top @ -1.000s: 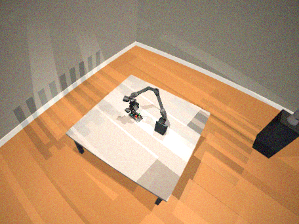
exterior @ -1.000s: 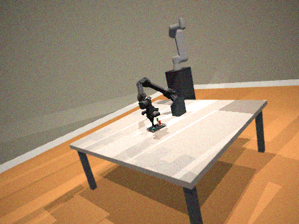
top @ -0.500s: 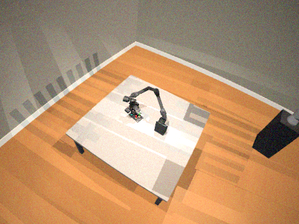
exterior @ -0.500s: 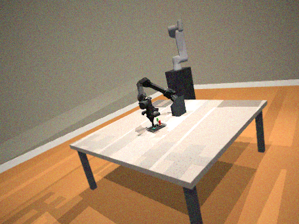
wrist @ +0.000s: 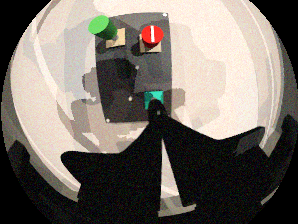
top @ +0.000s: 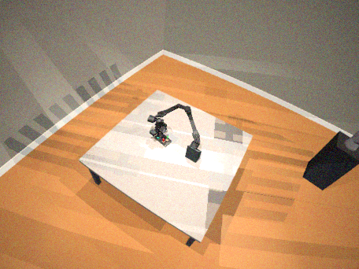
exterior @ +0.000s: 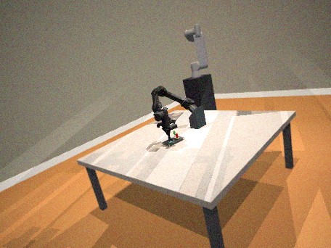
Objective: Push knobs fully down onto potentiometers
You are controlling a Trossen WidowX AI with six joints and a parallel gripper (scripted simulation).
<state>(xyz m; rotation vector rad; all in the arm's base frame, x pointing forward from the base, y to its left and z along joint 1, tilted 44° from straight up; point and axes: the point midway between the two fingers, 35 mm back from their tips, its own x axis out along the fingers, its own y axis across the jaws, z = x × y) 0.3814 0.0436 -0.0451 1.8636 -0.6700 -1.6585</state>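
The red knob lies 7 cm behind my gripper tip and 2 cm below it.
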